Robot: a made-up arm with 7 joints.
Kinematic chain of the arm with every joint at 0, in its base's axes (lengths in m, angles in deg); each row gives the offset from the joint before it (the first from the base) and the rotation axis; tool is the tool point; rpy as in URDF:
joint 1: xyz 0 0 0.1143 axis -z
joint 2: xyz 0 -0.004 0.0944 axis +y
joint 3: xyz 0 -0.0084 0.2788 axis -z
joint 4: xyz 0 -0.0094 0.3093 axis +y
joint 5: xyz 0 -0.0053 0.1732 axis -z
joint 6: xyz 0 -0.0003 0.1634 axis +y
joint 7: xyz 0 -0.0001 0.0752 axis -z
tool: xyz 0 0 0 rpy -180 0 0
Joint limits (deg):
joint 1: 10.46..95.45
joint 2: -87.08..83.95
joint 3: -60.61..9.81
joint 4: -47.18..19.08
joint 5: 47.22..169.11
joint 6: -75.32..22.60
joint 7: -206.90..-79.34
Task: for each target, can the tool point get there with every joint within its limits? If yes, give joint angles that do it. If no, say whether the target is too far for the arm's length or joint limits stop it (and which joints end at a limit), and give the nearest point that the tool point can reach.
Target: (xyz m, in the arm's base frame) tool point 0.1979 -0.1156 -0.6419
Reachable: no: joint limits stop it (at a limit: joint 2, joint 4, joint 5, joint 6) | nearest point 0.7903 -0.4617 0.1210 | short by 1.026 m
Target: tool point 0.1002 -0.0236 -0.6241
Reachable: no: joint limits stop it (at a limit: joint 1, joint 2, joint 4, joint 5, joint 6) | nearest point 0.1047 0.8010 -0.0449 | short by 1.008 m
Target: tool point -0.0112 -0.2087 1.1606
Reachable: yes | joints 87.86 17.62 -14.55 -19.35 144.83 -44.84 -174.28
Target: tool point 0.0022 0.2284 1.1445
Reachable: yes | joints 89.06 -2.19 1.75 -25.84 56.45 -25.90 -194.05
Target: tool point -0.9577 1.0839 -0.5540
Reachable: no: too far | nearest point -0.5895 0.6672 -0.0408 | short by 0.757 m
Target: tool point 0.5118 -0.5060 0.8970
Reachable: yes | joints 42.35 50.64 -3.98 -11.34 144.67 -3.85 -149.38
